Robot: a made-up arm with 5 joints.
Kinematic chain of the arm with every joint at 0, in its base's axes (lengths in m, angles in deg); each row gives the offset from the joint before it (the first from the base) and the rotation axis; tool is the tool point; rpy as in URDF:
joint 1: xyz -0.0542 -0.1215 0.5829 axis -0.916 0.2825 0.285
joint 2: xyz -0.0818 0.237 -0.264 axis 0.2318 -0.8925 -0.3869
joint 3: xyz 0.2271 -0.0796 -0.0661 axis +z
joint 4: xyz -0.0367 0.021 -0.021 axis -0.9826 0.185 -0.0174
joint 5: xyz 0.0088 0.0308 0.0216 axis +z
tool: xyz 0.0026 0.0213 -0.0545 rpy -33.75 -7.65 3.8
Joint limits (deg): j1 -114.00..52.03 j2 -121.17..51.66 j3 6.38..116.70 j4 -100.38..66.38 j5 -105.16..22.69
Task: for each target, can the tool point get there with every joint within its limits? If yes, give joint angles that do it. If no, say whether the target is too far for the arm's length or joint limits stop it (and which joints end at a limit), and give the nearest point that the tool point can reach.
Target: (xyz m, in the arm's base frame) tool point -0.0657 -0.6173 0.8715
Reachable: no: joint limits stop it (at a limit: joint 1, joint 2, joint 3) | nearest point 0.1141 -0.1021 0.7691 | short by 0.555 m
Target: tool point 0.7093 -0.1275 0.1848
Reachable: no: too far | nearest point 0.1774 0.0736 0.3244 | short by 0.586 m
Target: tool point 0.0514 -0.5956 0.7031
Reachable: no: joint limits stop it (at a limit: joint 1, joint 2, joint 3, joint 5) | nearest point -0.0560 -0.2496 0.4103 | short by 0.466 m
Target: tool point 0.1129 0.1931 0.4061
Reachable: yes | joints -28.92 -0.07 23.14 -60.55 0.07
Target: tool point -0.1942 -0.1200 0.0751
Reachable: yes | joints 19.08 -69.60 50.99 25.05 -60.80
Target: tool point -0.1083 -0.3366 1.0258
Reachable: no: joint limits stop it (at a limit: joint 1, joint 2, joint 3) | nearest point 0.1062 -0.0930 0.7779 | short by 0.408 m
